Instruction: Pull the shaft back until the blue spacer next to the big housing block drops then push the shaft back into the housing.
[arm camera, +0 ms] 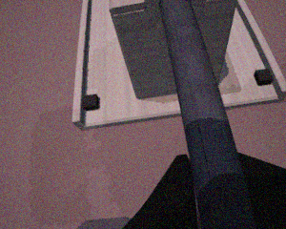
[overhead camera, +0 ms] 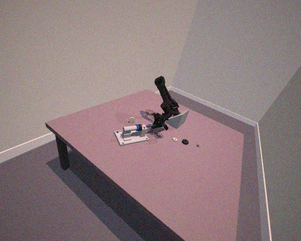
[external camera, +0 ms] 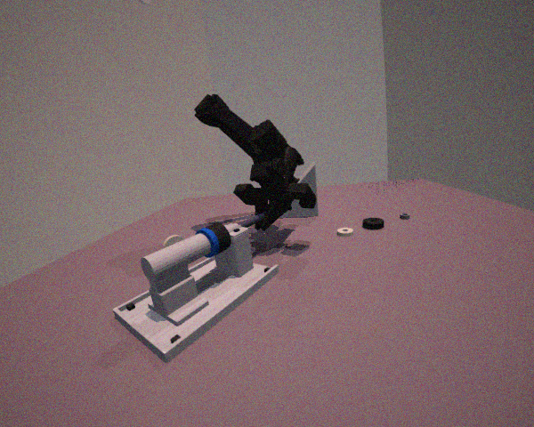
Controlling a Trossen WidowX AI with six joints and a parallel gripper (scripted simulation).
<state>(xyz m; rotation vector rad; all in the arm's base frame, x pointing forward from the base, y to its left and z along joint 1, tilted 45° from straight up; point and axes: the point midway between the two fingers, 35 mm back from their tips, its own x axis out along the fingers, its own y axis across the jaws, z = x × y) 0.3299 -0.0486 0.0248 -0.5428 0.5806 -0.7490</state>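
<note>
My gripper tip is 50 mm short of the dark shaft, 30 mm to the left of it and 20 mm below it. Round my gripper tip: grey ring: 370 mm to the left, 170 mm behind, 50 mm below; black spacer: 100 mm ahead, 50 mm to the right, 20 mm above; blue spacer: 120 mm ahead, 60 mm to the right, 20 mm above.
</note>
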